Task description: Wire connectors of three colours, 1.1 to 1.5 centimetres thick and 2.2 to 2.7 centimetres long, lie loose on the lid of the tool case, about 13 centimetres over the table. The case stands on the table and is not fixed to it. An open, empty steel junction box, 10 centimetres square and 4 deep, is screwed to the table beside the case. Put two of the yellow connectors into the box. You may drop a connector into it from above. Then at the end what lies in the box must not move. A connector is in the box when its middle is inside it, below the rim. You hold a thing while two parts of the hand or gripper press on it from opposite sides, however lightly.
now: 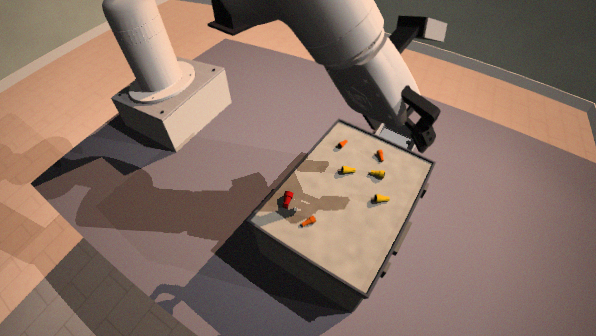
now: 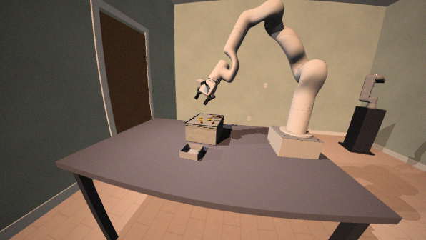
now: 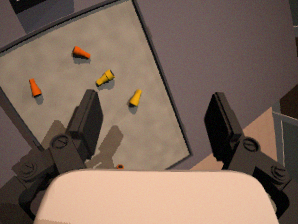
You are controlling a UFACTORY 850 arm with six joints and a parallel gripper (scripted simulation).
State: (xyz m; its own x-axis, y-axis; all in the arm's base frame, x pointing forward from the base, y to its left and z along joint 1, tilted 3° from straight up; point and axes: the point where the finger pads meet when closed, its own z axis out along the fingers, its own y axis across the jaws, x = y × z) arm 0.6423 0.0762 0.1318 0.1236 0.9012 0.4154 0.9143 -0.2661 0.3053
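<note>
Now: the tool case 18 cm below my hand, 4 cm to the right of it and 3 cm behind it. The rest, counted from my hand: red connector 13 cm to the right, 13 cm below, 10 cm behind.
</note>
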